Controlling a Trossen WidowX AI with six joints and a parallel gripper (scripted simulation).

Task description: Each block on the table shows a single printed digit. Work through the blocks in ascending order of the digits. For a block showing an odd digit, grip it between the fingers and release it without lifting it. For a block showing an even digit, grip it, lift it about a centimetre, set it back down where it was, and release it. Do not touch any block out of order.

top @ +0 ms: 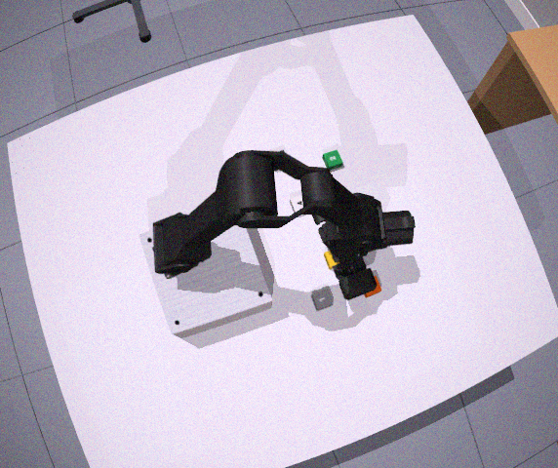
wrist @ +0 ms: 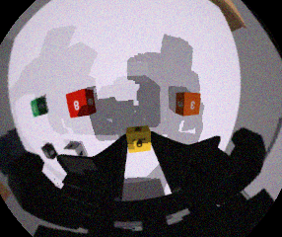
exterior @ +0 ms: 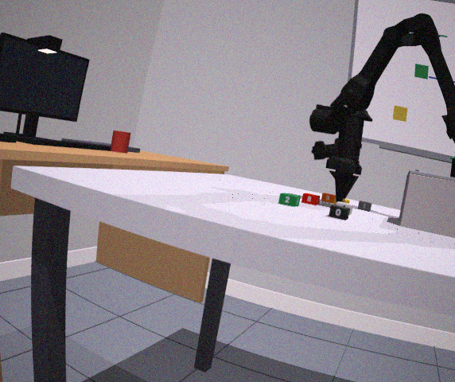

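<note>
Now: gripper tip 10 mm past the yellow block. Round my gripper tip: orange block: 30 mm ahead, 80 mm to the right; grey block: 60 mm behind, 60 mm to the right; red block: 60 mm ahead, 70 mm to the left.
</note>
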